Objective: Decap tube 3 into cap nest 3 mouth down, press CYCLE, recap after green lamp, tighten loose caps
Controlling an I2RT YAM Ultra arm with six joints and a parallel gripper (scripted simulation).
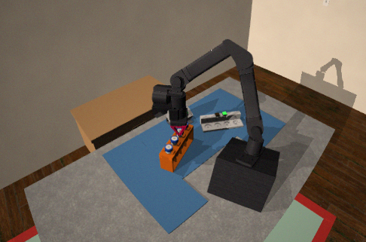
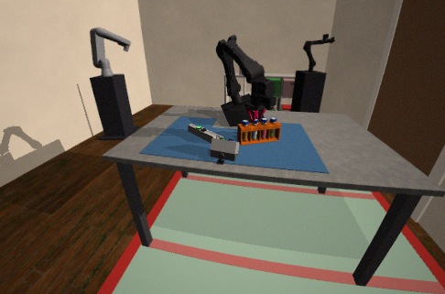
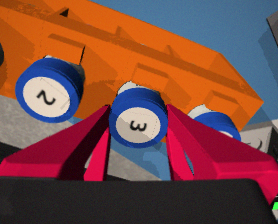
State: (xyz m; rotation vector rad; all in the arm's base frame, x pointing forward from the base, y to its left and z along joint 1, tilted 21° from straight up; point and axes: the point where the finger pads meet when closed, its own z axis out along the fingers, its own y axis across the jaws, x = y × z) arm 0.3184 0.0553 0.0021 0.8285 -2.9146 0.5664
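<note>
My gripper is now right at the blue cap. Round my hand: grey key desk 110 mm ahead, 160 mm to the right, 70 mm below; green ready key 90 mm ahead, 170 mm to the right, 50 mm below; blue cycle key 100 mm ahead, 130 mm to the right, 50 mm below.
</note>
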